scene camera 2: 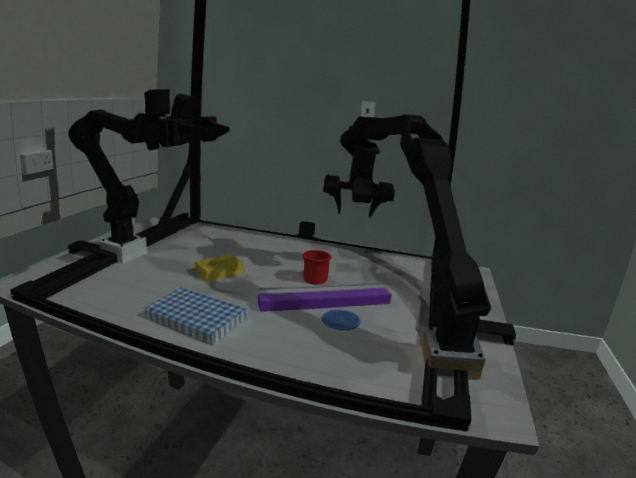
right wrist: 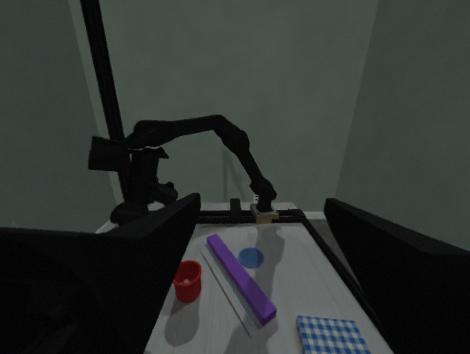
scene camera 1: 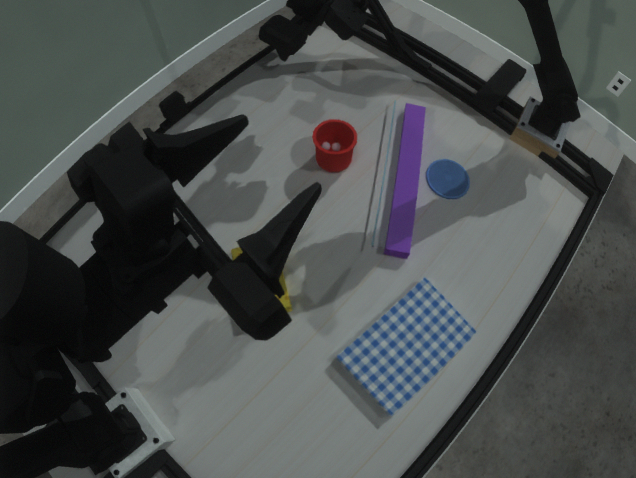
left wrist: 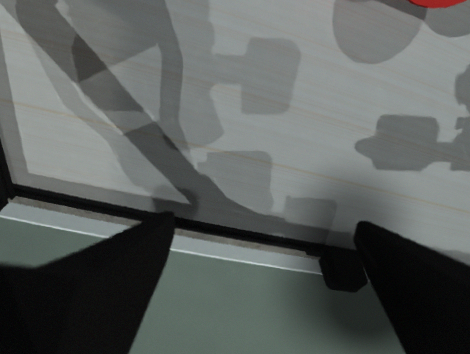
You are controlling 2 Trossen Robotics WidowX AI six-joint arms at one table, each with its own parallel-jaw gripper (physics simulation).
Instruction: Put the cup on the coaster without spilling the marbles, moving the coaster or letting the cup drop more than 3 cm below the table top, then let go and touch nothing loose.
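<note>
A red cup stands upright on the table, with white marbles inside. A round blue coaster lies flat beyond a purple bar from the cup. My left gripper is open and empty, pointing down high above the table behind the cup; the cup's edge shows at the top of the left wrist view. My right gripper is open and empty, held high and level at the picture's left, away from the cup.
The purple bar lies between cup and coaster, with a thin pale-blue line alongside on the cup's side. A blue-checked block and a yellow block lie on the table.
</note>
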